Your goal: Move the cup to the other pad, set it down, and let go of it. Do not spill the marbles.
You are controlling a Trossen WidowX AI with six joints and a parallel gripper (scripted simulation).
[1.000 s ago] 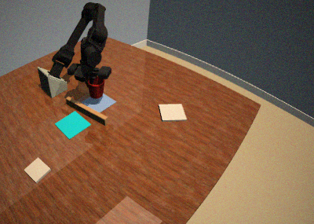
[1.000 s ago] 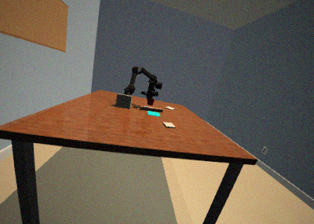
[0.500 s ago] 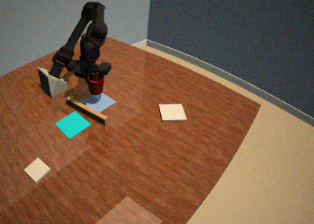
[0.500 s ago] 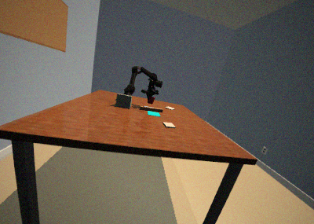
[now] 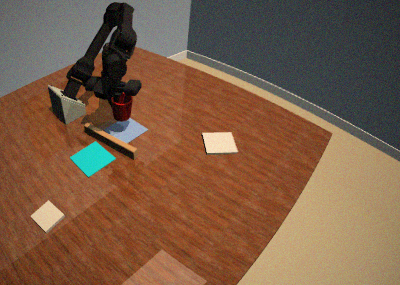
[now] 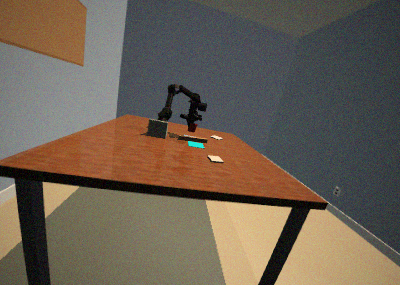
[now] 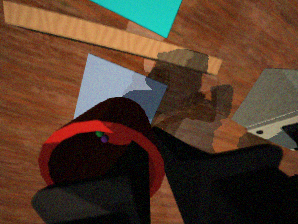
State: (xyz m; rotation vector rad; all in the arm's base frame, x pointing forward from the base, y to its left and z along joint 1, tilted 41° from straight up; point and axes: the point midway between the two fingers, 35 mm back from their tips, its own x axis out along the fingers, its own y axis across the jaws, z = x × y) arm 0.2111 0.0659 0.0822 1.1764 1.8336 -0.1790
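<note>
Now: gripper tip 140 mm to the left of the teal pad, 100 mm above it and 80 mm short of it. From my gripper tip the other things lie so: low wooden bar 80 mm below, 60 mm to the right, 50 mm ahead; red cup 20 mm to the left, 20 mm ahead; light blue pad 100 mm below, 30 mm ahead, 20 mm to the left.
</note>
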